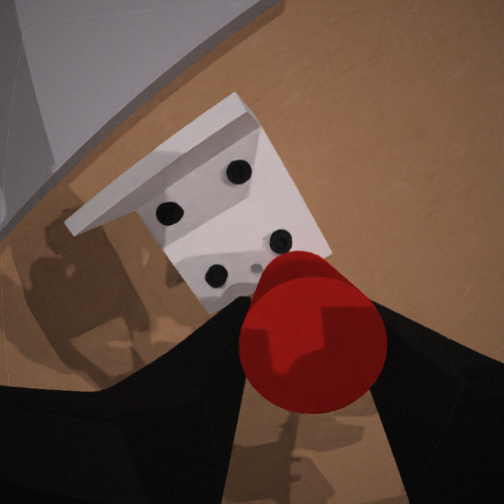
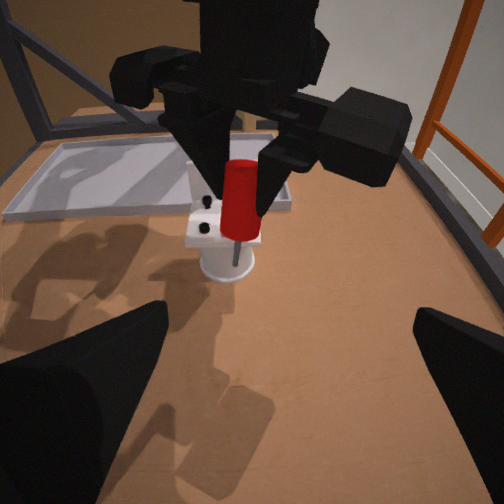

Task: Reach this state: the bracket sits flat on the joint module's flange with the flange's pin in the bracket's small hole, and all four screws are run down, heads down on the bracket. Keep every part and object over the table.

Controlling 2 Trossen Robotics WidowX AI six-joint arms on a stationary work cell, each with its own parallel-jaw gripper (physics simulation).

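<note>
The white L-shaped bracket lies flat on the round white joint module. Several black screw heads show on the bracket, among them one at the far side and one near the driver. The small grey pin shows in the bracket's small hole. My left gripper is shut on a red-handled screwdriver. The driver stands upright with its grey shaft down at the bracket's near edge. My right gripper is open and empty, well back from the module.
A flat grey tray lies behind the module. A dark frame rail runs along the table's right edge, with an orange ladder-like frame beyond it.
</note>
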